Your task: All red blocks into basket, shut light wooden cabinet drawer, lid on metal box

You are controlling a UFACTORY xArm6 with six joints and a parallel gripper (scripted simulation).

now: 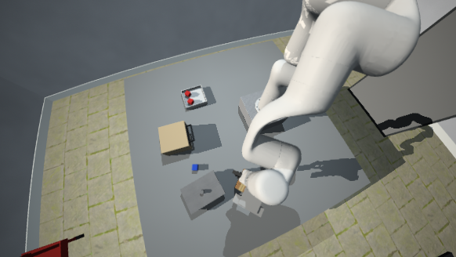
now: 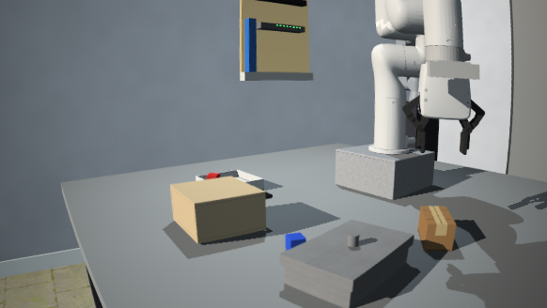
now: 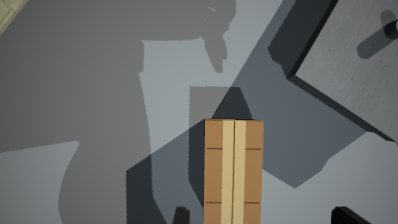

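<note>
Right now my hand is 15 cm above the cardboard box. Also, from my hand: blue block: 25 cm ahead, 17 cm below, 11 cm to the right; then knobbed lid: 22 cm ahead, 14 cm below, 2 cm to the left; then green block: 17 cm below, 2 cm to the right, 1 cm behind.
</note>
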